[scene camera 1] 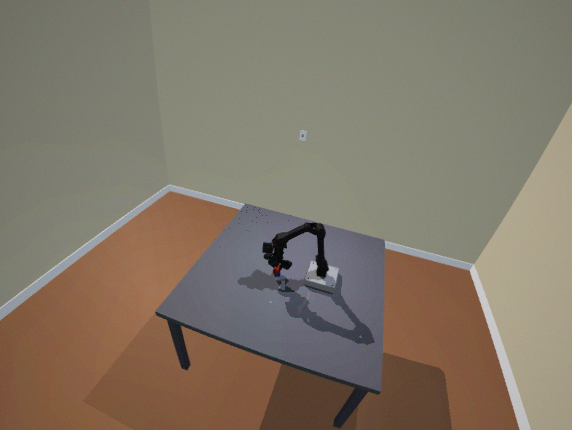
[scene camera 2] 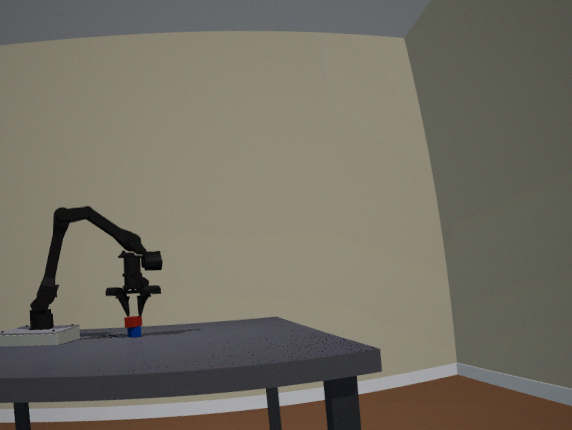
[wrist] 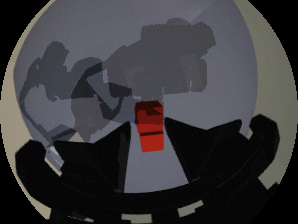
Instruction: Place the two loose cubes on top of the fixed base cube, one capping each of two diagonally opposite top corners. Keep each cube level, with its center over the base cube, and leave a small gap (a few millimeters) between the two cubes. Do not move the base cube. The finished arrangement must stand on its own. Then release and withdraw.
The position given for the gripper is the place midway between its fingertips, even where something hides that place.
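A red cube (wrist: 149, 115) is visible, and so is the gripper (wrist: 147, 123), (scene camera 2: 134, 316).
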